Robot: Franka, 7 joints.
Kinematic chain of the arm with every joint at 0, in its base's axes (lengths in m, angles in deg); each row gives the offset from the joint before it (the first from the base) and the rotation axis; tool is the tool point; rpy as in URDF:
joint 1: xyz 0 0 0.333 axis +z
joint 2: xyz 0 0 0 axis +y
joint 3: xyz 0 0 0.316 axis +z
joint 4: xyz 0.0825 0 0 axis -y
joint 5: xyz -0.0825 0 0.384 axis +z
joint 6: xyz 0 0 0 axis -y
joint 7: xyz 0.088 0 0 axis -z
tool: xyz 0 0 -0.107 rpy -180 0 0
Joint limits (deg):
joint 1: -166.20..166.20
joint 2: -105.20..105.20
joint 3: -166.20..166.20
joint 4: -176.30..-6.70
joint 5: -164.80..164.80
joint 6: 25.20..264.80
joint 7: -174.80..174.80
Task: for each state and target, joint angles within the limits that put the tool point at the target. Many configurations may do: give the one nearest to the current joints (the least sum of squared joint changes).
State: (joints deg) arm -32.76 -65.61 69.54 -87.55 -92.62 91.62 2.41
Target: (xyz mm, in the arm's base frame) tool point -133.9 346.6 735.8
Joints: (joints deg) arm -7.48 -87.91 54.13 -114.76 -80.69 68.90 2.41
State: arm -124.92 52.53 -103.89 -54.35 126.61 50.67 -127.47
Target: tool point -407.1 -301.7 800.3
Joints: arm -112.64 40.55 -107.78 -50.84 123.09 25.20 -127.47
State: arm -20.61 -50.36 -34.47 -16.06 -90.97 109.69 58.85
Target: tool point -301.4 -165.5 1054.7
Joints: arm -15.67 -33.90 -29.47 -34.65 -82.02 85.99 58.85
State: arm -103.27 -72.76 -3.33 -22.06 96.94 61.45 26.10
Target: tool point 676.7 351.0 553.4
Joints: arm -142.29 -83.75 5.80 -21.68 100.20 77.44 26.10
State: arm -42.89 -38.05 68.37 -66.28 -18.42 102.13 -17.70
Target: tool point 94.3 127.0 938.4
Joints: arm -37.59 -57.32 22.87 -84.47 -24.71 77.28 -17.70
